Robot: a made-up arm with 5 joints. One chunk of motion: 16 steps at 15 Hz.
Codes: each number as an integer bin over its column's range. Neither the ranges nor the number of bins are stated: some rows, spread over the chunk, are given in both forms.
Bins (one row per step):
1: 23 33 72 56 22
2: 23 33 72 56 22
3: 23 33 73 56 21
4: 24 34 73 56 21
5: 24 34 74 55 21
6: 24 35 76 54 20
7: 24 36 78 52 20
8: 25 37 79 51 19
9: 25 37 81 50 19
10: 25 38 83 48 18
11: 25 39 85 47 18
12: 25 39 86 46 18
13: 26 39 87 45 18
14: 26 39 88 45 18
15: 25 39 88 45 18
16: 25 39 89 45 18
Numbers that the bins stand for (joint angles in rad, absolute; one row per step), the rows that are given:
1: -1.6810 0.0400 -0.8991 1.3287 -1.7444
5: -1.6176 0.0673 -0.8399 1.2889 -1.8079
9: -1.5541 0.1491 -0.6327 1.0899 -1.9347
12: -1.5541 0.2036 -0.4847 0.9307 -1.9982
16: -1.5541 0.2036 -0.3960 0.8909 -1.9982
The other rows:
2: -1.6810 0.0400 -0.8991 1.3287 -1.7444
3: -1.6810 0.0400 -0.8695 1.3287 -1.8079
4: -1.6176 0.0673 -0.8695 1.3287 -1.8079
6: -1.6176 0.0945 -0.7807 1.2491 -1.8713
7: -1.6176 0.1218 -0.7215 1.1695 -1.8713
8: -1.5541 0.1491 -0.6919 1.1297 -1.9347
10: -1.5541 0.1764 -0.5735 1.0103 -1.9982
11: -1.5541 0.2036 -0.5143 0.9705 -1.9982
13: -1.4907 0.2036 -0.4552 0.8909 -1.9982
14: -1.4907 0.2036 -0.4256 0.8909 -1.9982
15: -1.5541 0.2036 -0.4256 0.8909 -1.9982

